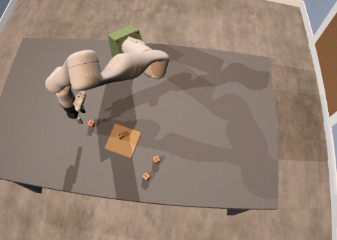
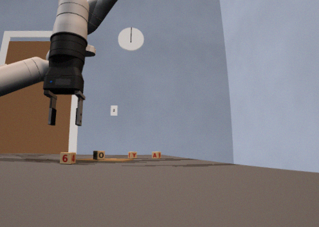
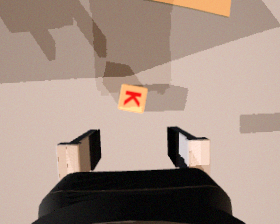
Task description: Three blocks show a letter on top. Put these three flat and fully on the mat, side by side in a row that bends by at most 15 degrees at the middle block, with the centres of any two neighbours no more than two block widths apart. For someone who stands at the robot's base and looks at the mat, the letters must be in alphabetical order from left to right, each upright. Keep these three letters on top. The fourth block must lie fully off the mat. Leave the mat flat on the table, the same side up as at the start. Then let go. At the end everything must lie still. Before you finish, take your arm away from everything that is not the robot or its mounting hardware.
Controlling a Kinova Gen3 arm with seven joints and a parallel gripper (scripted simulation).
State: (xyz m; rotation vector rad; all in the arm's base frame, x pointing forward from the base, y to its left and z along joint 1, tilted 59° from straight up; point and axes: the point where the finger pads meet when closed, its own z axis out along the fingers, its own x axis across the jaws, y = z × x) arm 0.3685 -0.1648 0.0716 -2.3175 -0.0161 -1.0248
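Now: the orange mat 21 cm to the left of my hand, 10 cm below it and 1 cm behind it.
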